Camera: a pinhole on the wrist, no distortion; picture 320 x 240 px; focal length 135.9 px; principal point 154.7 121.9 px. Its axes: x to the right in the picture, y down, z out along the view. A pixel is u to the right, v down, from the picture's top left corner.
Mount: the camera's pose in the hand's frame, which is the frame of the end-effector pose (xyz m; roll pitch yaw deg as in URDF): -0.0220 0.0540 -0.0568 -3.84 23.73 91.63
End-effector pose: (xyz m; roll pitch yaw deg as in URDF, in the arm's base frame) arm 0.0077 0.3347 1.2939 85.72 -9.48 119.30
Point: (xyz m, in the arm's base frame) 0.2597 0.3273 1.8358
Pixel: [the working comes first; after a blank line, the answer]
In the camera's frame: 0.3172 -0.0293 0.4814

244 114
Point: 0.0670 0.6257 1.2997
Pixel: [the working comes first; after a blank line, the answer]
In the camera's frame: -0.1974 -0.2535 0.1676

outside the picture
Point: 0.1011 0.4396 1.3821
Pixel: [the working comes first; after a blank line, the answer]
In the camera's frame: -0.0666 -0.0942 0.1780

104 50
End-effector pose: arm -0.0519 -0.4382 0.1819 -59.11 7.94 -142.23
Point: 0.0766 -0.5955 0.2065
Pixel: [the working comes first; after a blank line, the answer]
In the camera's frame: -0.0708 -0.0299 0.2330

113 104
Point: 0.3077 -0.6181 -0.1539
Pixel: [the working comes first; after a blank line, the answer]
In the camera's frame: 0.3293 0.0681 0.3519

282 148
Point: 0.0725 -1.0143 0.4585
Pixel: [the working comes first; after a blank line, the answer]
In the camera's frame: -0.3189 -0.2737 0.5765

80 57
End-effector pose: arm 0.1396 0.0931 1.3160 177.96 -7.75 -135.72
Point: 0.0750 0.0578 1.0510
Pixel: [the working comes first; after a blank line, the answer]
In the camera's frame: -0.1742 -0.0741 0.2790

70 86
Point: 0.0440 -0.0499 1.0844
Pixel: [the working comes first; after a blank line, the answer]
In the camera's frame: -0.2181 -0.1704 0.2292

25 21
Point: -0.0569 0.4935 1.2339
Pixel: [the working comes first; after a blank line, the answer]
In the camera's frame: 0.2853 0.0977 0.2795

293 169
